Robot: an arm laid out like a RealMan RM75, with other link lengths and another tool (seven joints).
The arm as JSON. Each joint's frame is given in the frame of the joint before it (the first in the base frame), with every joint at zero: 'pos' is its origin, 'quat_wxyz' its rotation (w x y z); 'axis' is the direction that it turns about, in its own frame. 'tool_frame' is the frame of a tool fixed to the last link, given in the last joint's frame.
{
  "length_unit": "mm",
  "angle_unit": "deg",
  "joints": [
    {
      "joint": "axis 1",
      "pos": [
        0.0,
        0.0,
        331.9
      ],
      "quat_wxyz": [
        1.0,
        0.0,
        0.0,
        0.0
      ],
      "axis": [
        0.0,
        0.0,
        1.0
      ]
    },
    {
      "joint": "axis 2",
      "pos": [
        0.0,
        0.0,
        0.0
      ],
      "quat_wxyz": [
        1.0,
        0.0,
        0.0,
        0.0
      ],
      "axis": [
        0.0,
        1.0,
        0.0
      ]
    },
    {
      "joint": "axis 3",
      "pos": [
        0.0,
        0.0,
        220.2
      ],
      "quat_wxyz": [
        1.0,
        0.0,
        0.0,
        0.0
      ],
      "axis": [
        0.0,
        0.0,
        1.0
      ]
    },
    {
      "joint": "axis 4",
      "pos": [
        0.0,
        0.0,
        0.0
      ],
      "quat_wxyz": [
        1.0,
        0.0,
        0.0,
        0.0
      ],
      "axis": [
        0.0,
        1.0,
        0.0
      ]
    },
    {
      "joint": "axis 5",
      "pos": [
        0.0,
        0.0,
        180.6
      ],
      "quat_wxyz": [
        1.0,
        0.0,
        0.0,
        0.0
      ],
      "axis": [
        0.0,
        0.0,
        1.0
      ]
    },
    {
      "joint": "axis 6",
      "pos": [
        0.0,
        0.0,
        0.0
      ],
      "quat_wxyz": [
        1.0,
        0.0,
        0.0,
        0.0
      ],
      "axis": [
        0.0,
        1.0,
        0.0
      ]
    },
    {
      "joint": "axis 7",
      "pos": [
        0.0,
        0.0,
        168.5
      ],
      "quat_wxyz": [
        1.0,
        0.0,
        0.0,
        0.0
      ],
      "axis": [
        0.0,
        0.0,
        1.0
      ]
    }
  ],
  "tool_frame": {
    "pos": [
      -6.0,
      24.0,
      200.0
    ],
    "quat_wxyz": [
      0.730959,
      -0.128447,
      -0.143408,
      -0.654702
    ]
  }
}
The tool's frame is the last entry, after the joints.
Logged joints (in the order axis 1, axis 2, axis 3, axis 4, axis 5, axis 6, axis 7), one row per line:
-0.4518 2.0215 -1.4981 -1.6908 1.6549 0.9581 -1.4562
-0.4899 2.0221 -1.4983 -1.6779 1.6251 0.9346 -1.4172
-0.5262 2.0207 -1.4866 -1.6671 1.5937 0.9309 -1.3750
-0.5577 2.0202 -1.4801 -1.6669 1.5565 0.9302 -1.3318
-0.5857 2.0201 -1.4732 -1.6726 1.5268 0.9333 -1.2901
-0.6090 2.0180 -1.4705 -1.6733 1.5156 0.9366 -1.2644
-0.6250 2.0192 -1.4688 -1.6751 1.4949 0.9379 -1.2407
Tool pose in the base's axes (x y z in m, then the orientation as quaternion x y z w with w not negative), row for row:
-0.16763 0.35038 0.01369 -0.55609 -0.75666 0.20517 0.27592
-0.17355 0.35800 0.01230 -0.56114 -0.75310 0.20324 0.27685
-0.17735 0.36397 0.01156 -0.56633 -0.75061 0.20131 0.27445
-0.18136 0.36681 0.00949 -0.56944 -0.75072 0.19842 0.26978
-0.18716 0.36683 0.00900 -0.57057 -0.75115 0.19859 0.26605
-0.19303 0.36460 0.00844 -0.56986 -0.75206 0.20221 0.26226
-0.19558 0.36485 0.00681 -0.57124 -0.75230 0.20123 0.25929
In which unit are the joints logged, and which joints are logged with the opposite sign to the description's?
The joints are logged in radians. Opposite sign: axis 1.
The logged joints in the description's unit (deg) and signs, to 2 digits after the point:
25.89 115.82 -85.83 -96.88 94.82 54.90 -83.43
28.07 115.86 -85.85 -96.14 93.11 53.55 -81.20
30.15 115.78 -85.18 -95.52 91.31 53.34 -78.78
31.95 115.75 -84.80 -95.51 89.18 53.30 -76.31
33.56 115.74 -84.41 -95.83 87.48 53.47 -73.92
34.89 115.62 -84.25 -95.87 86.84 53.66 -72.44
35.81 115.69 -84.16 -95.98 85.65 53.74 -71.09

